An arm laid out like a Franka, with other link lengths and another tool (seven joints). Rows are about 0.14 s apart.
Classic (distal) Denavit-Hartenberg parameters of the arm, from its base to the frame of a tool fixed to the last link. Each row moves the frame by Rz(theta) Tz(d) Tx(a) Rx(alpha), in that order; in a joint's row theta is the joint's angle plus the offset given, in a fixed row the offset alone. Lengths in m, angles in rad.
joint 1: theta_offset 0; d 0.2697; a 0; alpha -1.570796
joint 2: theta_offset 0; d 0; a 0; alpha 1.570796
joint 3: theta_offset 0; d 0.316; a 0.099; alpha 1.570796
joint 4: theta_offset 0; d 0; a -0.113; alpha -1.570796
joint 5: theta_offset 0; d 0.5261; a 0; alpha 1.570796
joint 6: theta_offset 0; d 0; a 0.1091; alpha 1.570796
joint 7: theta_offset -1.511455; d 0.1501; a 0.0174; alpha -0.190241
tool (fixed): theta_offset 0; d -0.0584; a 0; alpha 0
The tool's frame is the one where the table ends.
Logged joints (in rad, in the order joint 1, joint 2, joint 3, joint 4, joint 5, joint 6, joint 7), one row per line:
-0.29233, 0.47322, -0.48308, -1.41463, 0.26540, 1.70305, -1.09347
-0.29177, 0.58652, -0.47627, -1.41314, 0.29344, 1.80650, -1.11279
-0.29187, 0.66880, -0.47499, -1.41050, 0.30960, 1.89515, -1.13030
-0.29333, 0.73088, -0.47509, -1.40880, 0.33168, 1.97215, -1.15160
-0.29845, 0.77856, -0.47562, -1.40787, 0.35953, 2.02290, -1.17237
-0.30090, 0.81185, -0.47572, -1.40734, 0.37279, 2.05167, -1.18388
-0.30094, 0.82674, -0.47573, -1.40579, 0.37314, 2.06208, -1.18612
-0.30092, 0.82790, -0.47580, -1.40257, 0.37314, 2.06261, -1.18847
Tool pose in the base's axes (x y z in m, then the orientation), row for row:
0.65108, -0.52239, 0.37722, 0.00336, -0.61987, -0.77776, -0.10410
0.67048, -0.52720, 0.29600, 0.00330, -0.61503, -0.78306, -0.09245
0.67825, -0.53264, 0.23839, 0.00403, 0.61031, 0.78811, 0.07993
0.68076, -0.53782, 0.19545, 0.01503, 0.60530, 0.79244, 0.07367
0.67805, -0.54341, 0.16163, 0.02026, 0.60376, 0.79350, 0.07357
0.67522, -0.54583, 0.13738, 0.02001, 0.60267, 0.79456, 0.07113
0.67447, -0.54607, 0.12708, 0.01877, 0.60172, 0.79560, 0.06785
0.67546, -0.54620, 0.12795, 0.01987, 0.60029, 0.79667, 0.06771
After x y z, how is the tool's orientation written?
As a quaternion, w x y z.
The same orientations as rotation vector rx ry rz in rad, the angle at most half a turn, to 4 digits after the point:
-1.9432, -2.4382, -0.3263
-1.9281, -2.4549, -0.2898
1.9124, 2.4696, 0.2505
1.8836, 2.4660, 0.2293
1.8727, 2.4612, 0.2282
1.8696, 2.4649, 0.2207
1.8681, 2.4700, 0.2106
1.8624, 2.4716, 0.2101

